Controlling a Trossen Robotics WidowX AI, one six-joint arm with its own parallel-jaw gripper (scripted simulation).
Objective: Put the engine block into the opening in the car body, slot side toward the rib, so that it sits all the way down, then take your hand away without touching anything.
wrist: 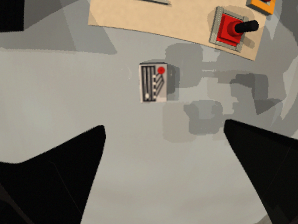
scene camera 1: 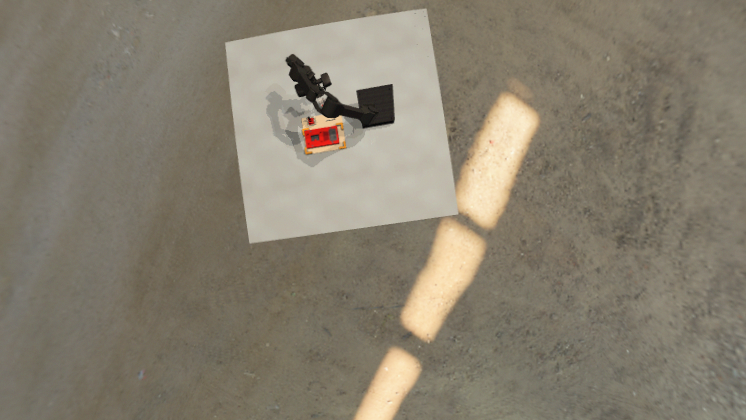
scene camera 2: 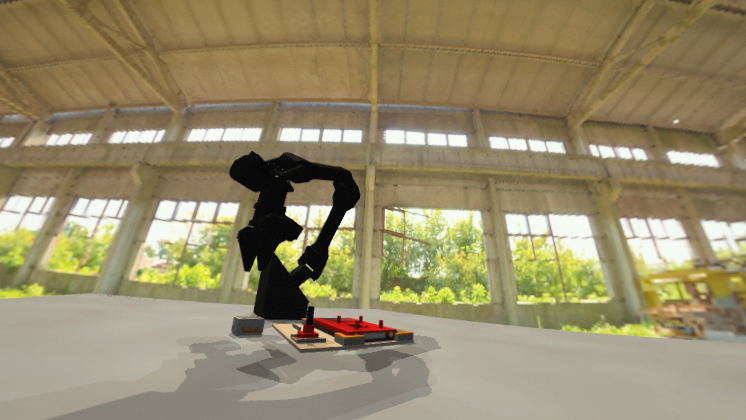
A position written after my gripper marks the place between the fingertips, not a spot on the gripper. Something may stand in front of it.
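My gripper (scene camera 2: 253, 271) is open and it's holding nothing, and you'd find the gripper (wrist: 166, 128) in another view too. There's also a red car body (scene camera 2: 347, 326), and I can see an engine block (wrist: 153, 84) as well.
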